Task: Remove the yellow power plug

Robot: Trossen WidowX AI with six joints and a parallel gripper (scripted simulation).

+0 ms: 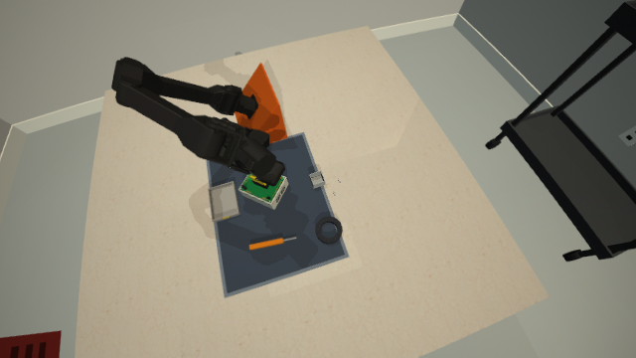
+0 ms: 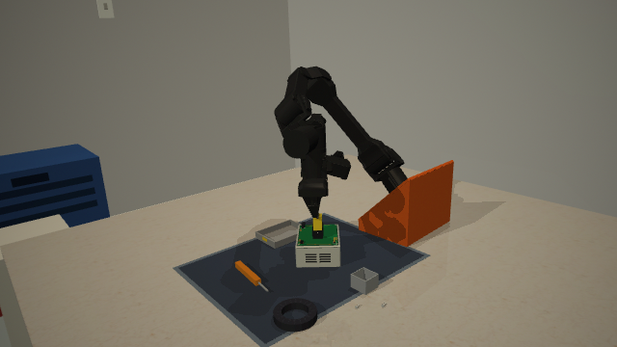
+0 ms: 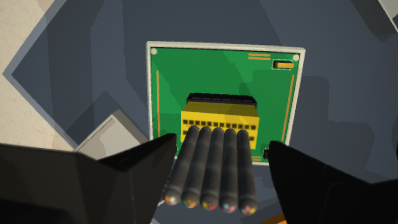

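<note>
The yellow power plug is 1 cm below my gripper tip. The rest, counted from my gripper tip: dark mat 5 cm ahead, 11 cm below.
</note>
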